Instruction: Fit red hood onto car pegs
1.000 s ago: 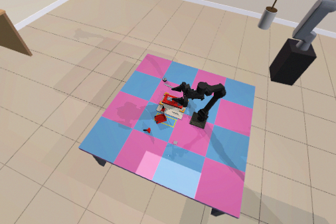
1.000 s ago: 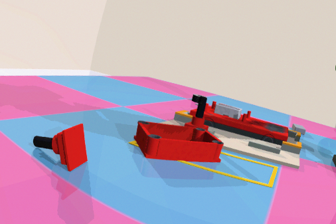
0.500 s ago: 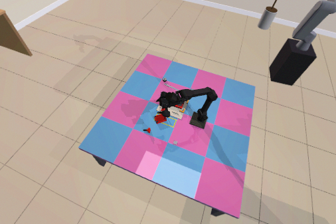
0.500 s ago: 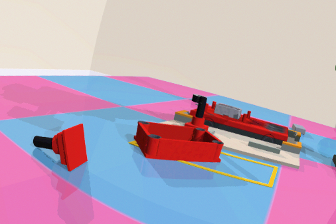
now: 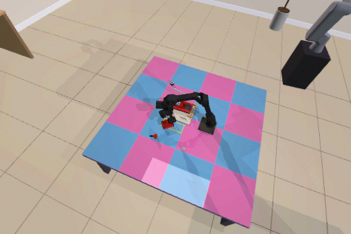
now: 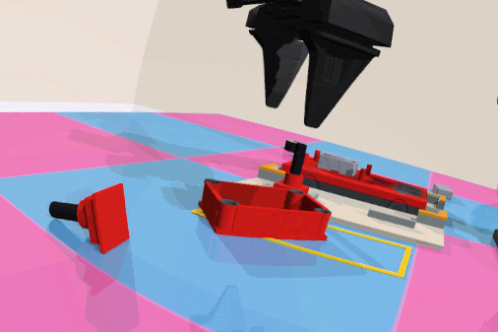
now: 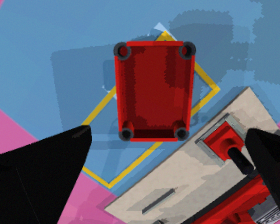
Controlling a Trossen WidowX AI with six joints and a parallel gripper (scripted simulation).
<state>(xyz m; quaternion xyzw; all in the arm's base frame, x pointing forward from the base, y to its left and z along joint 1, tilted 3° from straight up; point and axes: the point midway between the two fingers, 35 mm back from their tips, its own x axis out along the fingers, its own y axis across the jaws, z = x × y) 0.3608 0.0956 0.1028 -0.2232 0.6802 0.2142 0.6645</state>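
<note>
Right now my gripper tip is 80 mm above the red hood and 10 mm to the right of it. Also, from my gripper tip: grey jig 190 mm to the right, 80 mm below, 60 mm behind; then grey engine block 210 mm to the right, 70 mm below, 30 mm behind.
</note>
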